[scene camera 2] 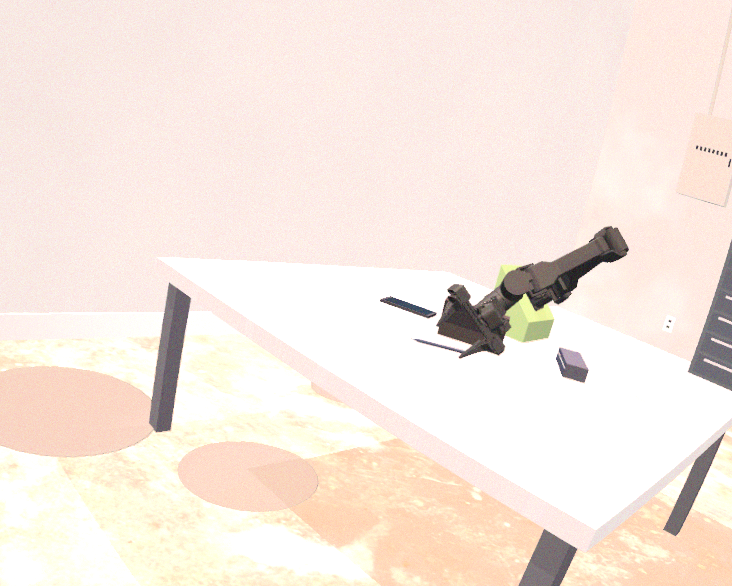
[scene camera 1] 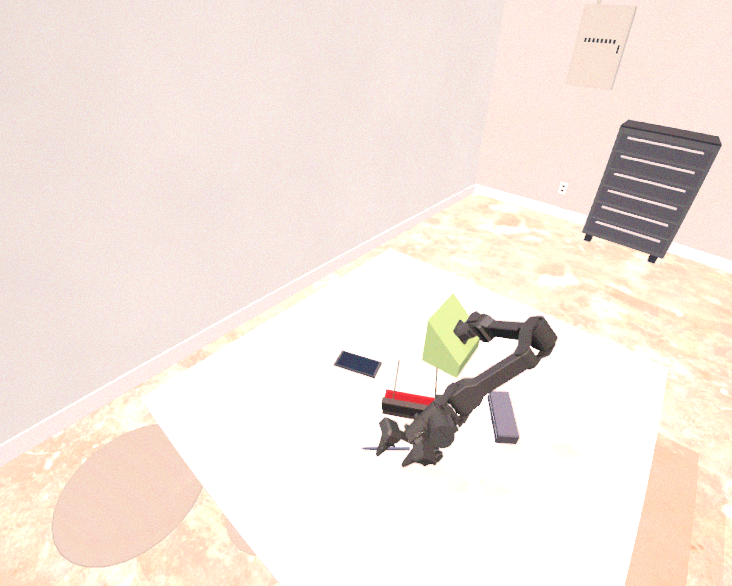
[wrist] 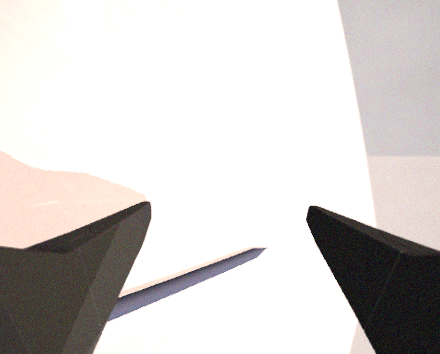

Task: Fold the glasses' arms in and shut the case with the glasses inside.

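Where they show: gripper, fingertip midpoint: (scene camera 2: 447,342) (scene camera 1: 389,460) (wrist: 230,211); arm's base, origin of the base link: (scene camera 2: 534,300) (scene camera 1: 461,332).
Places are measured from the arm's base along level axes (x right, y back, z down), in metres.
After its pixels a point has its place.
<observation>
The dark glasses case (scene camera 1: 396,408) {y -0.365, x 0.057, z 0.033 m} (scene camera 2: 457,331) {y -0.339, x 0.059, z 0.084 m} stands open on the table, with red lining (scene camera 1: 405,397) {y -0.289, x 0.064, z 0.074 m} showing in scene camera 1. The glasses' two thin arms (scene camera 1: 396,375) (scene camera 1: 436,381) stick out unfolded from it, away from the gripper. The rest of the glasses is hidden. The arm covers the case's right end in scene camera 1. My gripper (scene camera 1: 391,458) {y -0.491, x 0.008, z 0.076 m} (scene camera 2: 450,342) {y -0.491, x 0.008, z 0.076 m} (wrist: 230,211) {y -0.491, x 0.008, z 0.076 m} is open and empty, with its fingers wide apart. It is on the case's outer side, over the pen. The case does not show in the wrist view.
A thin pen (scene camera 1: 372,448) {y -0.472, x 0.070, z 0.099 m} (scene camera 2: 436,345) {y -0.461, x 0.047, z 0.102 m} (wrist: 190,282) {y -0.444, x 0.025, z 0.098 m} lies below the fingers. A dark phone (scene camera 1: 357,364) {y -0.234, x 0.271, z 0.099 m} (scene camera 2: 407,306) {y -0.243, x 0.270, z 0.099 m} lies left of the case. A green wedge-shaped block (scene camera 1: 442,349) {y -0.100, x 0.029, z 0.012 m} (scene camera 2: 529,326) {y -0.094, x -0.040, z 0.058 m} stands behind it. A purple-grey box (scene camera 1: 504,417) {y -0.205, x -0.218, z 0.072 m} (scene camera 2: 572,361) {y -0.231, x -0.222, z 0.072 m} lies to the right.
</observation>
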